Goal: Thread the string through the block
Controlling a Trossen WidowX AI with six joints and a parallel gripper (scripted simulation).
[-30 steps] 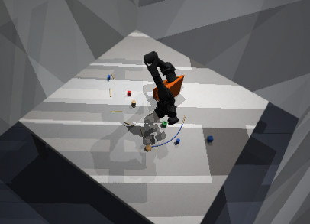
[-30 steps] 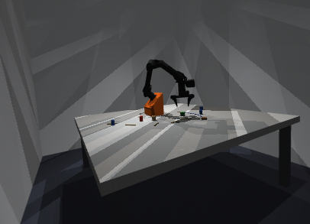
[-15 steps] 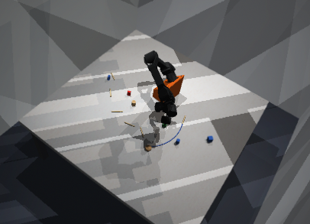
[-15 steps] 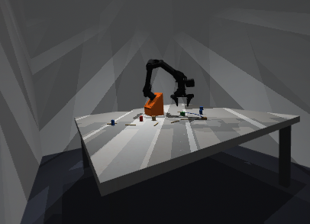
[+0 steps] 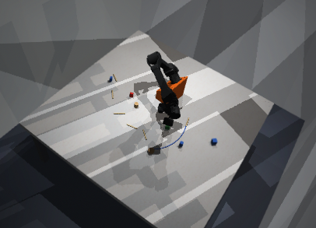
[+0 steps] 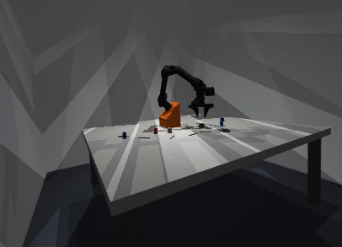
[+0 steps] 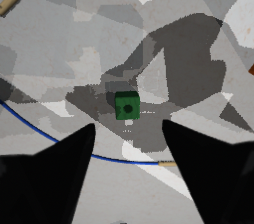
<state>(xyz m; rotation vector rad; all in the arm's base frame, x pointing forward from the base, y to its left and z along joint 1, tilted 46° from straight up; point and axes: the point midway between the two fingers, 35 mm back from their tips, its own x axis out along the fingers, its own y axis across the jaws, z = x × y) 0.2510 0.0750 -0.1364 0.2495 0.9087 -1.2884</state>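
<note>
Right now my gripper tip is 6 cm above the green block. From my gripper tip the other things lie so: blue cylinder: 15 cm to the left, 6 cm below, 4 cm ahead; round wooden button: 21 cm ahead, 7 cm below, 4 cm to the left; thin wooden stick: 12 cm behind, 8 cm to the left, 7 cm below.
</note>
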